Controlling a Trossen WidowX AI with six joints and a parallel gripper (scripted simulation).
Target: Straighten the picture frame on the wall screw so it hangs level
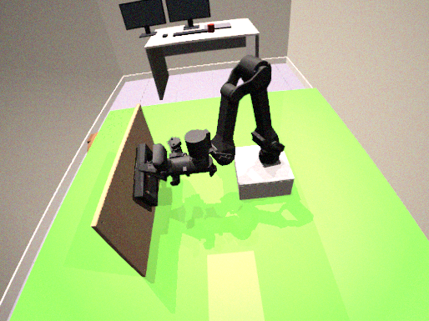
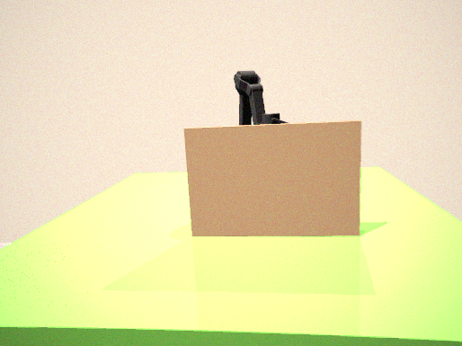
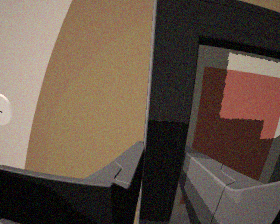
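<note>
Right now the picture frame is 2 cm to the right of my gripper tip and 5 cm below it. Also, from my gripper tip: tan wall board (2 cm ahead, 7 cm below).
</note>
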